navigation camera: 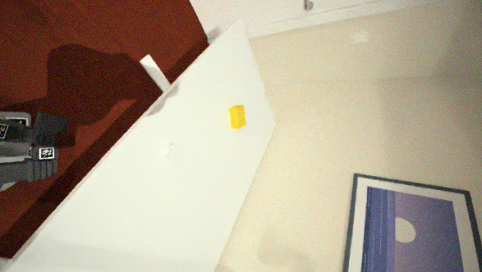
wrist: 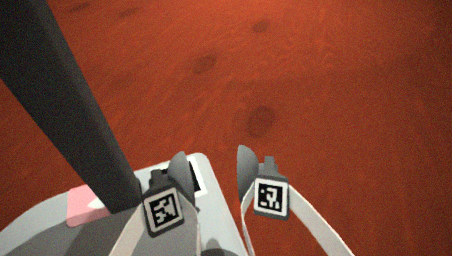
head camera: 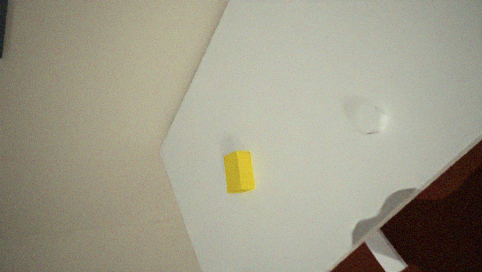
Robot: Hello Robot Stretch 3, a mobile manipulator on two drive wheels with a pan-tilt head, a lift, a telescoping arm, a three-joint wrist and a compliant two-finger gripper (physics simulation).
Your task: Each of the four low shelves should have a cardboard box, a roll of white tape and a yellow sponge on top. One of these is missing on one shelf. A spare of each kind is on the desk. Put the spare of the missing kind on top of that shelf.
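Frame: origin at the robot's base, x left, y ahead, z down, level; centimetres.
Where they show: gripper, fingertip midpoint: [wrist: 213, 167].
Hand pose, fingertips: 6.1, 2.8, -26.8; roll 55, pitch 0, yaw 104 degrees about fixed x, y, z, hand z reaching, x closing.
Each offset is from my fingertips to the top centre of the thing, as dx, dy, dz. Level surfaces: height alone.
A yellow sponge {-84.3, +6.0, -49.7} [head camera: 239, 172] [navigation camera: 237, 116] lies on the white desk {dz -45.2} [head camera: 290, 65] [navigation camera: 150, 200], near the desk's corner by the wall. A white roll of tape {-47.3, -7.9, -47.6} [head camera: 371, 119] [navigation camera: 170, 150] lies on the desk nearer its long front edge, pale against the white top. My gripper [wrist: 213, 167] is open in the wrist view, its two fingertips apart over the robot's own base and the floor, with no thing between them. A cardboard box and the low shelves do not show in these views.
A white desk leg [head camera: 385, 250] [navigation camera: 155, 73] stands under the front edge. A framed picture [navigation camera: 382, 225] hangs on the beige wall [head camera: 90, 125] [navigation camera: 320, 135] behind the desk. The robot's base [wrist: 115, 230] and dark mast [wrist: 65, 100] show in the wrist view above the red-brown floor {dz +26.8} [wrist: 350, 100].
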